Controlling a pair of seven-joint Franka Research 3 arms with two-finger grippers.
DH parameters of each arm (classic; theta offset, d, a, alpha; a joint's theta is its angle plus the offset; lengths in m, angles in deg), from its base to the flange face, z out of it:
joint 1: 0 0.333 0 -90
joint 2: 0 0 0 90
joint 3: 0 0.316 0.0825 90
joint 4: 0 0 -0.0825 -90
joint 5: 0 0.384 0 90
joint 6: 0 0 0.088 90
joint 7: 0 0.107 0 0
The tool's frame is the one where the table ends.
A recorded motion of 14 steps. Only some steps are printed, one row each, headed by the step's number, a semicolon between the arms.
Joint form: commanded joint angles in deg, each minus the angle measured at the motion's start. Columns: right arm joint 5, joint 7, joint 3, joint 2, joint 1, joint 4, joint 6; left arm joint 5, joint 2, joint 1, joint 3, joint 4, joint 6, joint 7.
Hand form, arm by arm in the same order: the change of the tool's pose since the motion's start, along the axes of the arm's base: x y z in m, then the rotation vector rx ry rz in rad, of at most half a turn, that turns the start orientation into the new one. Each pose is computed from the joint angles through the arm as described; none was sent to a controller.
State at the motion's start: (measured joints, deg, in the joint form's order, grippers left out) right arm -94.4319 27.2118 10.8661 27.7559 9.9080 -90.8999 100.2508; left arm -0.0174 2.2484 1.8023 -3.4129 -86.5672 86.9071 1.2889
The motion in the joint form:
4: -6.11 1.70 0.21 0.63 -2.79 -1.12 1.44; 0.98 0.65 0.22 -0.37 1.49 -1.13 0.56
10: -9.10 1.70 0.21 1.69 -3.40 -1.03 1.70; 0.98 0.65 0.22 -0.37 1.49 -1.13 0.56
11: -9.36 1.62 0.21 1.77 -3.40 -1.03 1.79; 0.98 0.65 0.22 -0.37 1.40 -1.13 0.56
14: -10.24 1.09 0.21 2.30 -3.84 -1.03 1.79; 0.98 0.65 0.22 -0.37 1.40 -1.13 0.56
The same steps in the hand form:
4: 0.0084 -0.0264 -0.0098 -0.0665 -0.0242 0.0279; 0.0016 0.0007 0.0041 0.0159 0.0046 -0.0117
10: 0.0132 -0.0319 -0.0184 -0.1084 -0.0213 0.0479; 0.0016 0.0007 0.0041 0.0159 0.0046 -0.0117
11: 0.0135 -0.0316 -0.0192 -0.1122 -0.0197 0.0517; 0.0016 0.0007 0.0034 0.0159 0.0062 -0.0117
14: 0.0155 -0.0365 -0.0246 -0.1304 -0.0067 0.0528; 0.0016 0.0007 0.0034 0.0159 0.0062 -0.0117

